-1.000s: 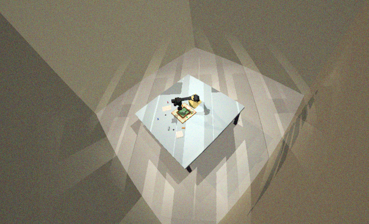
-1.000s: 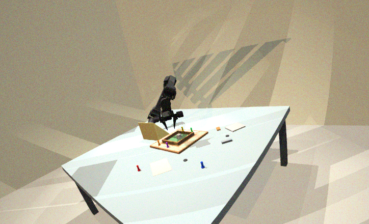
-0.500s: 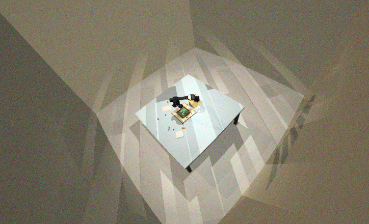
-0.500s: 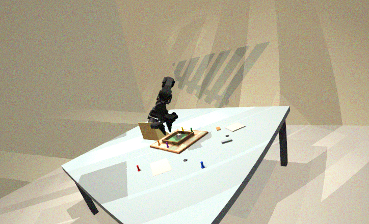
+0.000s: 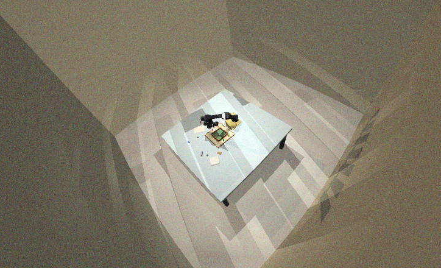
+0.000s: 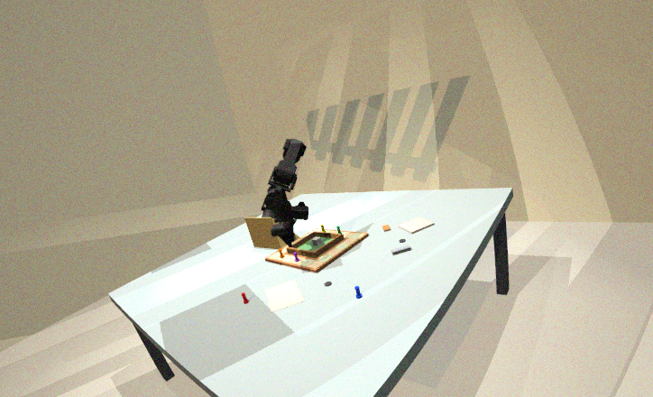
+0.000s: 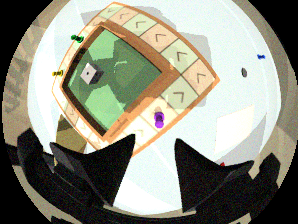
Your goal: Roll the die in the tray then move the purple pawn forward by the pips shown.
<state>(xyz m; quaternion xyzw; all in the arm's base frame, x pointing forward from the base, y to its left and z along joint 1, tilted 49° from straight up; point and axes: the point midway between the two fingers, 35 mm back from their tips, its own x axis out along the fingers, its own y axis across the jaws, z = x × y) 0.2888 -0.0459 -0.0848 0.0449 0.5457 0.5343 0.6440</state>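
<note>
Now: gripper tip 5 cm above the purple pawn. From my gripper tip the other things lie so: white die: 2 cm behind, 13 cm to the left, 5 cm below; orange pawn: 9 cm behind, 5 cm below; green tray: 2 cm behind, 11 cm to the left, 7 cm below.
</note>
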